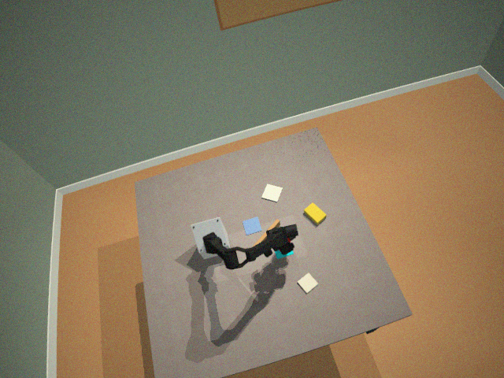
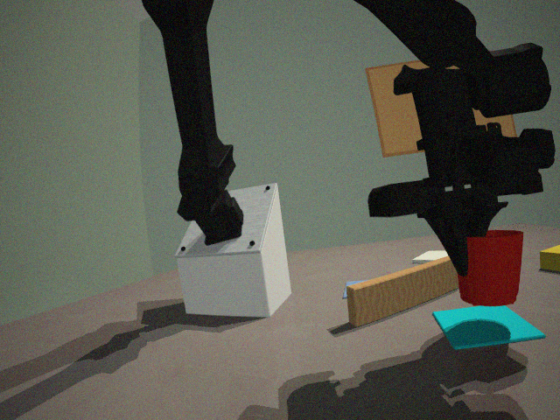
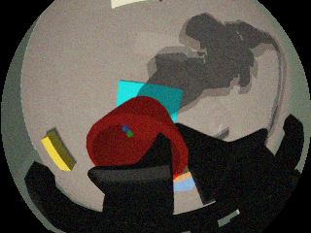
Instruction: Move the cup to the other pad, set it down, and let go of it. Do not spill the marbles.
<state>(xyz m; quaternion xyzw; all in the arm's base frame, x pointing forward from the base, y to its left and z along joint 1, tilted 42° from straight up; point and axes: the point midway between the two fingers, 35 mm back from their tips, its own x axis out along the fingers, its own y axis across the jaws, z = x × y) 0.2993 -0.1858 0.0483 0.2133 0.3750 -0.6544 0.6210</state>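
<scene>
Now: gripper tip 4 cm short of the green marble, 2 cm to the right of it and 2 cm above it. Also, from my gripper tip: cyan pad 2 cm ahead, 1 cm to the left, 7 cm below; then wooden bar 2 cm behind, 12 cm to the left, 5 cm below; then red cup 3 cm ahead.
</scene>
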